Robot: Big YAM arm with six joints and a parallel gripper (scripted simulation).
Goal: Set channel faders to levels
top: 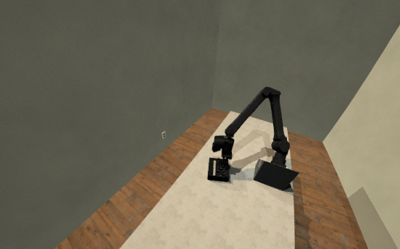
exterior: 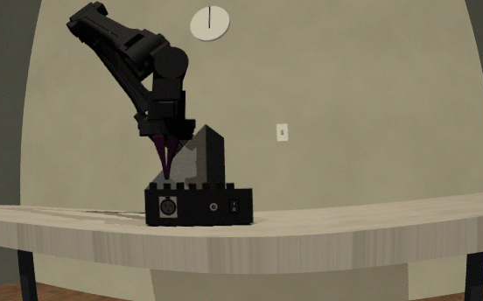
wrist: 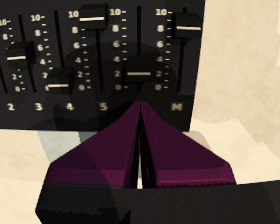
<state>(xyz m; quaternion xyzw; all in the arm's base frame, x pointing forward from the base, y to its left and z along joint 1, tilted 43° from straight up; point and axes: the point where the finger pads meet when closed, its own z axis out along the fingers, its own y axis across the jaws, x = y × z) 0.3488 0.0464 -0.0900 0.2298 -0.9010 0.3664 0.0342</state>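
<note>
Now: hand 20 mm short of the channel 6 fader, 20 mm above it and 10 mm to the right of it. Also, from my hand: master fader (50 mm ahead, 20 mm below); then channel 5 fader (40 mm to the left, 30 mm ahead, 20 mm below); then channel 4 fader (50 mm to the left, 20 mm below, 10 mm behind).
</note>
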